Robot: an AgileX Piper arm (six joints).
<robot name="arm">
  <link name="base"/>
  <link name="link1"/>
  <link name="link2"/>
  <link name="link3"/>
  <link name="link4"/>
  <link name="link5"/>
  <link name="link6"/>
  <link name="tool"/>
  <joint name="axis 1" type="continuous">
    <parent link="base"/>
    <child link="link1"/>
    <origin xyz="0 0 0.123"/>
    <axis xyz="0 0 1"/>
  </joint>
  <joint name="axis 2" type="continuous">
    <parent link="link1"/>
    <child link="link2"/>
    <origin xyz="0 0 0"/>
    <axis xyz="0 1 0"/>
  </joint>
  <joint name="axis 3" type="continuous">
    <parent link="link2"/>
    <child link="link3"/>
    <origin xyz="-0.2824 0 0.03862"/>
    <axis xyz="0 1 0"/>
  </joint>
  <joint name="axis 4" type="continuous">
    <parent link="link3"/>
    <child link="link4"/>
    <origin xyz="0.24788 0 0.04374"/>
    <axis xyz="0.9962 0 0.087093"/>
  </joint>
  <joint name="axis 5" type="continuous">
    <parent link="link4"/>
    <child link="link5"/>
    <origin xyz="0 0 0"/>
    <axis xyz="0 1 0"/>
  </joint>
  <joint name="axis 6" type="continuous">
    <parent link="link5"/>
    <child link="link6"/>
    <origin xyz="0.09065 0 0.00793"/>
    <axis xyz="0.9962 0 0.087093"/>
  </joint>
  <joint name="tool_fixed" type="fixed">
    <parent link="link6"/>
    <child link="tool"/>
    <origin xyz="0 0 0" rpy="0 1.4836 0"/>
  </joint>
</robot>
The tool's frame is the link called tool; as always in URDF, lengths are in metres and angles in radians. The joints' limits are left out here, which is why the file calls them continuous.
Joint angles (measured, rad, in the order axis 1, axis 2, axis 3, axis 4, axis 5, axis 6), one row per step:
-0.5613 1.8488 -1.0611 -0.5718 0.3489 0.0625
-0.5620 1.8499 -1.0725 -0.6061 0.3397 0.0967
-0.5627 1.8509 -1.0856 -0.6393 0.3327 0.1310
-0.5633 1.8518 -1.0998 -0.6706 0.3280 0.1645
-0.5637 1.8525 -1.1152 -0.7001 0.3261 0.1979
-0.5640 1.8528 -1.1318 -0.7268 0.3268 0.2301
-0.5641 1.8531 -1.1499 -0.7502 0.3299 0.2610
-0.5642 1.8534 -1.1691 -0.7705 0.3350 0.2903
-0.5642 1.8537 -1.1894 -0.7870 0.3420 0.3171
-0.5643 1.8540 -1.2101 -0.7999 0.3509 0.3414
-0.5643 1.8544 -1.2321 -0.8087 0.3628 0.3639
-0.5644 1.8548 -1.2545 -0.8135 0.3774 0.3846
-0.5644 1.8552 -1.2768 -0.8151 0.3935 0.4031
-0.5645 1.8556 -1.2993 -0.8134 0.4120 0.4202
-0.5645 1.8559 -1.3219 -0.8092 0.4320 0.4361
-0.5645 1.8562 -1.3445 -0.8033 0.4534 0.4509
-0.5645 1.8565 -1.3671 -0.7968 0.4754 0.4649
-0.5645 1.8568 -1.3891 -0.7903 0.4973 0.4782
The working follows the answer.
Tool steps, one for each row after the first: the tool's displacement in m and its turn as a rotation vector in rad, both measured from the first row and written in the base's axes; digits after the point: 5 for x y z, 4 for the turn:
0.00262 -0.00247 0.00328 -0.0168 -0.0182 -0.0028
0.00535 -0.00505 0.00700 -0.0331 -0.0368 -0.0069
0.00809 -0.00762 0.01100 -0.0485 -0.0550 -0.0123
0.01080 -0.01018 0.01533 -0.0631 -0.0729 -0.0197
0.01347 -0.01274 0.02008 -0.0769 -0.0908 -0.0289
0.01617 -0.01532 0.02518 -0.0897 -0.1089 -0.0403
0.01882 -0.01791 0.03054 -0.1016 -0.1270 -0.0533
0.02143 -0.02048 0.03617 -0.1124 -0.1451 -0.0678
0.02383 -0.02302 0.04186 -0.1221 -0.1625 -0.0838
0.02612 -0.02557 0.04779 -0.1303 -0.1794 -0.1027
0.02811 -0.02807 0.05373 -0.1367 -0.1955 -0.1242
0.02989 -0.03041 0.05958 -0.1416 -0.2108 -0.1469
0.03137 -0.03268 0.06539 -0.1446 -0.2250 -0.1719
0.03266 -0.03479 0.07119 -0.1462 -0.2389 -0.1982
0.03373 -0.03678 0.07694 -0.1467 -0.2519 -0.2255
0.03465 -0.03867 0.08267 -0.1467 -0.2645 -0.2528
0.03541 -0.04040 0.08825 -0.1464 -0.2765 -0.2794

Tool pose at each row, in the base's axes (x y z in m, rotation vector in rad; rounded; the steps above come from the unrounded poses):
0.30345 -0.21068 0.16402 0.1800 2.6649 -0.6081
0.30607 -0.21315 0.16730 0.1837 2.6416 -0.6265
0.30880 -0.21573 0.17102 0.1894 2.6182 -0.6444
0.31154 -0.21830 0.17501 0.1967 2.5953 -0.6614
0.31425 -0.22086 0.17935 0.2068 2.5731 -0.6778
0.31691 -0.22342 0.18409 0.2194 2.5511 -0.6936
0.31962 -0.22599 0.18919 0.2349 2.5292 -0.7084
0.32227 -0.22859 0.19456 0.2529 2.5076 -0.7224
0.32488 -0.23116 0.20019 0.2728 2.4862 -0.7354
0.32728 -0.23370 0.20588 0.2946 2.4658 -0.7473
0.32957 -0.23624 0.21180 0.3202 2.4462 -0.7582
0.33156 -0.23875 0.21774 0.3494 2.4279 -0.7677
0.33334 -0.24109 0.22359 0.3801 2.4106 -0.7758
0.33482 -0.24336 0.22940 0.4139 2.3946 -0.7824
0.33611 -0.24547 0.23521 0.4495 2.3791 -0.7876
0.33718 -0.24746 0.24096 0.4863 2.3643 -0.7917
0.33810 -0.24935 0.24669 0.5229 2.3498 -0.7953
0.33886 -0.25108 0.25226 0.5586 2.3356 -0.7984

